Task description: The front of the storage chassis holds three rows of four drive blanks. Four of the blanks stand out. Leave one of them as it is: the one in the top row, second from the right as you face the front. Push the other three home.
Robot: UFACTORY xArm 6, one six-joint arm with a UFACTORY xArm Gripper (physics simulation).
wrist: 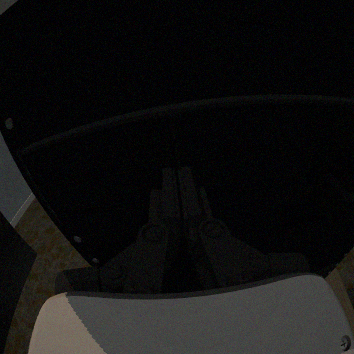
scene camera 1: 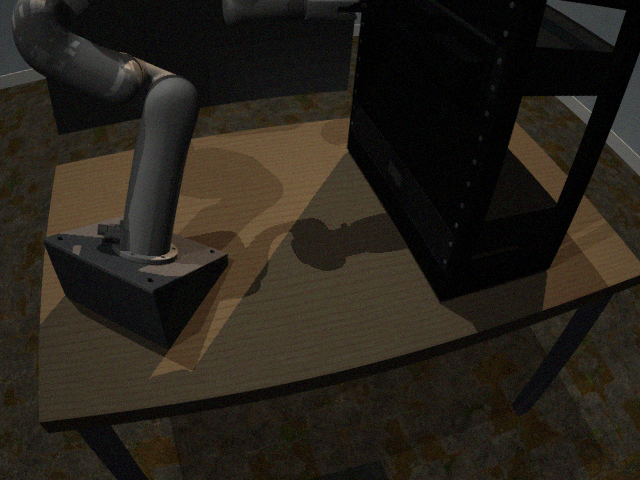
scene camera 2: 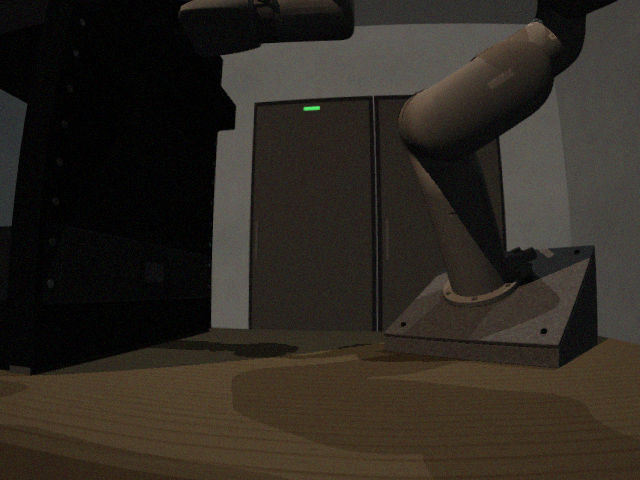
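Pixels of known places: gripper, fingertip midpoint: (wrist: pixel 175 186) (scene camera 2: pixel 145 29); arm's base, link origin: (scene camera 1: pixel 144 250) (scene camera 2: pixel 482 286).
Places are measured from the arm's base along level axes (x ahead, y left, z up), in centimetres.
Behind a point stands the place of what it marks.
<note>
My gripper (wrist: pixel 175 186) @[y 19.9, x 49.2, z 37.3 cm] is shut and empty, its two dark fingers side by side in front of the dark face of the rack in the wrist view. In the scene camera 1 view the gripper (scene camera 1: pixel 355 7) is at the top edge, close to the front of the rack. In the scene camera 2 view part of the gripper's body shows at the top, and its fingertips do not show. The storage chassis and its drive blanks are too dark to make out, so I cannot tell which blanks stand out or whether the fingertips touch one.
The black rack (scene camera 1: pixel 581 155) @[y -14.6, x 77.1, z 21.2 cm] (scene camera 2: pixel 25 310) @[y 33.7, x 51.8, z -3.0 cm] stands on the wooden table (scene camera 1: pixel 310 330) @[y -16.3, x 26.7, z -9.7 cm] (scene camera 2: pixel 155 413) @[y 39.2, x 32.6, z -9.7 cm]. The arm's wedge-shaped base (scene camera 1: pixel 113 304) @[y -8.4, x -7.1, z -3.3 cm] (scene camera 2: pixel 578 310) @[y 11.2, x -10.9, z -3.6 cm] stands opposite the rack's front. A thin curved edge crosses the rack face above the fingers in the wrist view. A dark panel (scene camera 1: pixel 279 67) is behind the table.
</note>
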